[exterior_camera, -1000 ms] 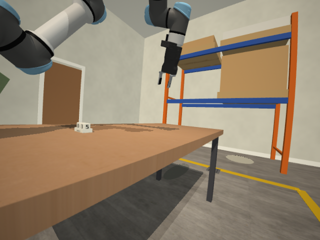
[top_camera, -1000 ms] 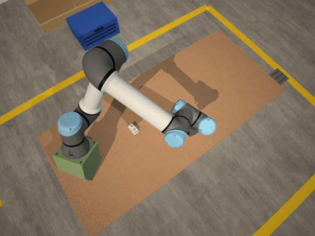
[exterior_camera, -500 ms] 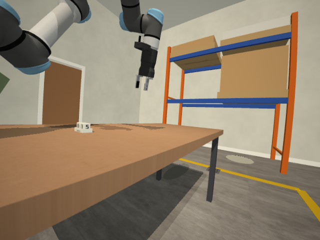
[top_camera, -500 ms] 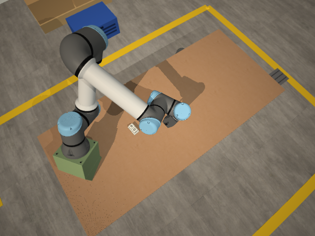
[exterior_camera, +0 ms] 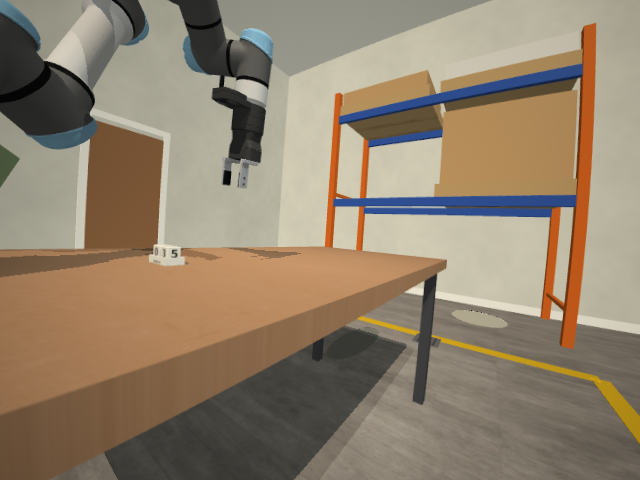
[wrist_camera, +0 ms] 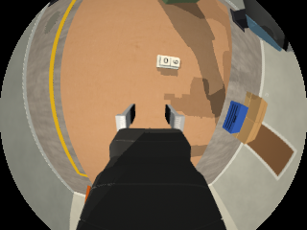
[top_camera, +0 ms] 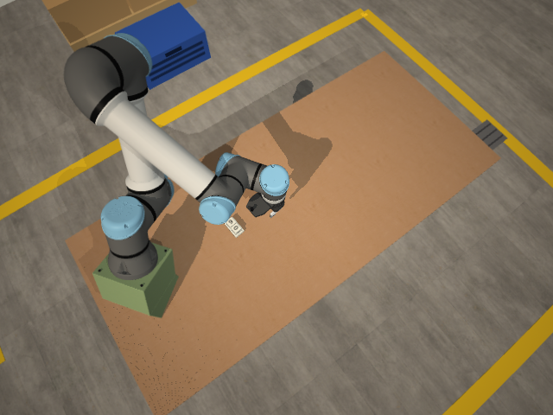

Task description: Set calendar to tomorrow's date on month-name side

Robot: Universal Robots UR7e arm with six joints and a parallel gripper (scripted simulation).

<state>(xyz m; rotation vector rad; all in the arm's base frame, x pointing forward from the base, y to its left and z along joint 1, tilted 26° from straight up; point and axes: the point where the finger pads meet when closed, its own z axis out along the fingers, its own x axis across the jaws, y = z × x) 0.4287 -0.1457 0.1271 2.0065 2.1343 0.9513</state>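
My hand is 20 cm above the white calendar tray, 11 cm past it and 8 cm to the right of it.
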